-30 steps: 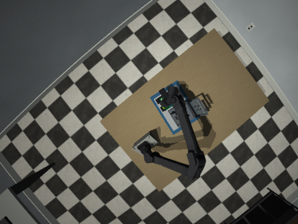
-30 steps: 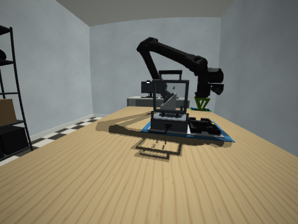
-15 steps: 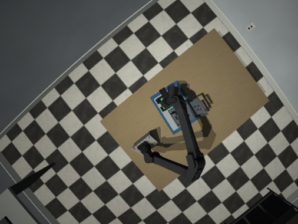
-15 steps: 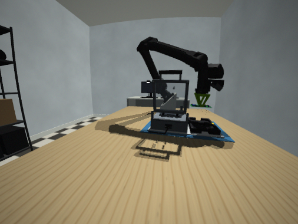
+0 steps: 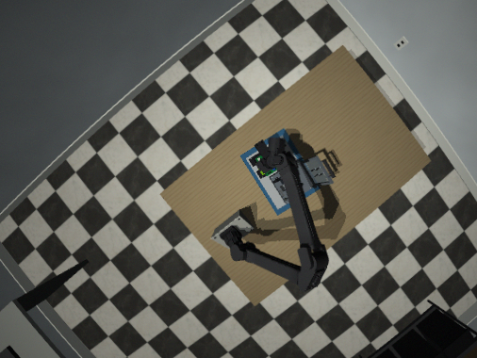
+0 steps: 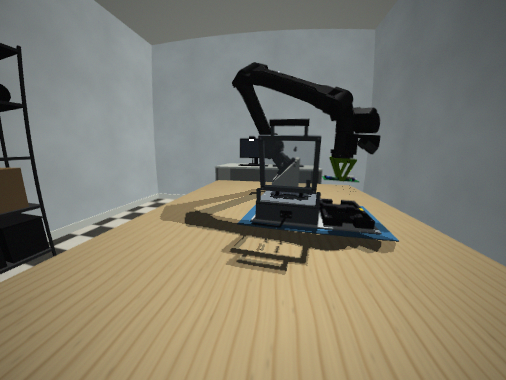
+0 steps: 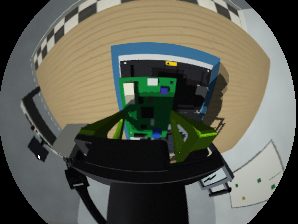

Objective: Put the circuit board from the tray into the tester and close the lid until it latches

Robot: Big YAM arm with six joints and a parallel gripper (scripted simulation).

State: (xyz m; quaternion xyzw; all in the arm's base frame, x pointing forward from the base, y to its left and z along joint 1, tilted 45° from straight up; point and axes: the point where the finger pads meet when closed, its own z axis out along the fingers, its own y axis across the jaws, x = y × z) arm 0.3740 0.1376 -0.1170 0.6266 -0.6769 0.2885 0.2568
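My hand is right at the green circuit board. The rest, counted from my hand: tester plate (50 mm ahead, 160 mm to the right, 50 mm below); then clear lid (170 mm ahead, 180 mm to the right, 60 mm above).
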